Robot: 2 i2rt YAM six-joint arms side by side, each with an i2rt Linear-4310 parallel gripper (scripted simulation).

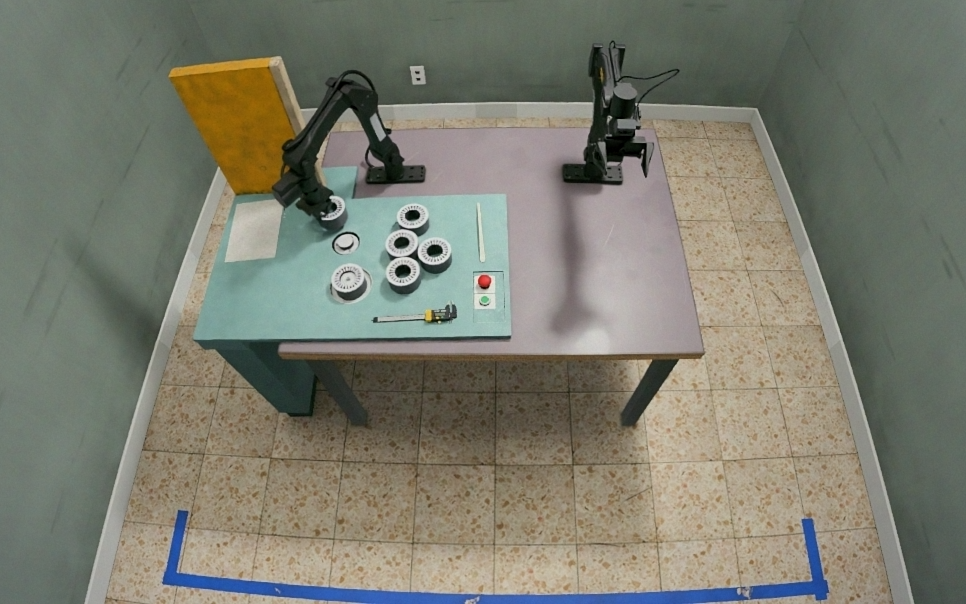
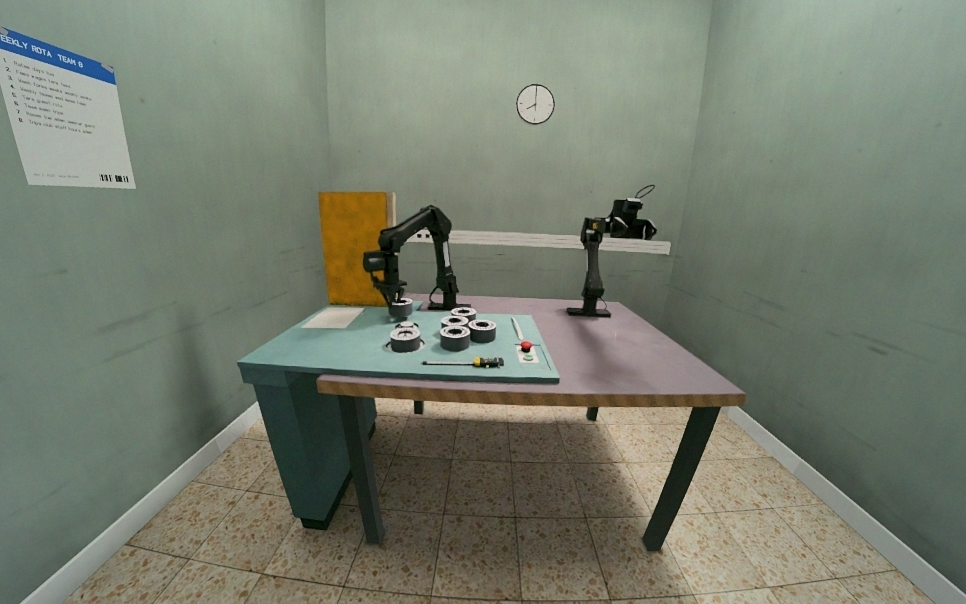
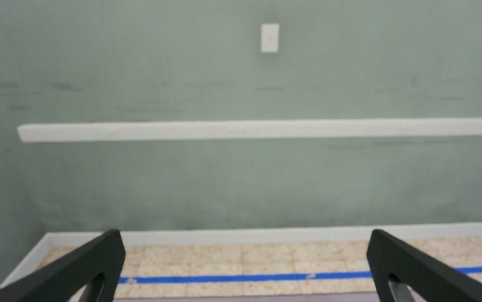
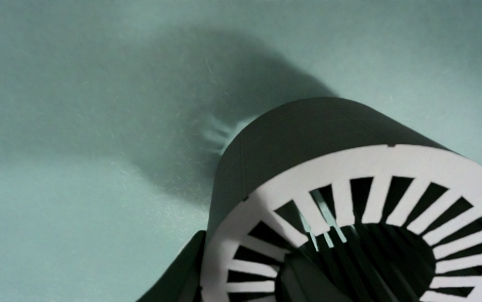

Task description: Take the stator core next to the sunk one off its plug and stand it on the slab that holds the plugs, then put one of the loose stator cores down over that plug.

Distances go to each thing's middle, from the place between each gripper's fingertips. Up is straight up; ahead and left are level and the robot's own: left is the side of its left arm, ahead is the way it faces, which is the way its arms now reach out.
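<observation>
The pale sheet (image 1: 254,235) is 1100 mm to the right of my left hand (image 1: 626,174), 400 mm below it and 140 mm behind it. Then there's the orange panel (image 1: 245,111), which is 1040 mm to the right of that same left hand, 320 mm behind it and 150 mm below it.
From my right hand (image 1: 323,219), the pale sheet is 6 cm below, 25 cm to the right and 1 cm behind, while the orange panel is 19 cm above, 19 cm to the right and 18 cm behind.
</observation>
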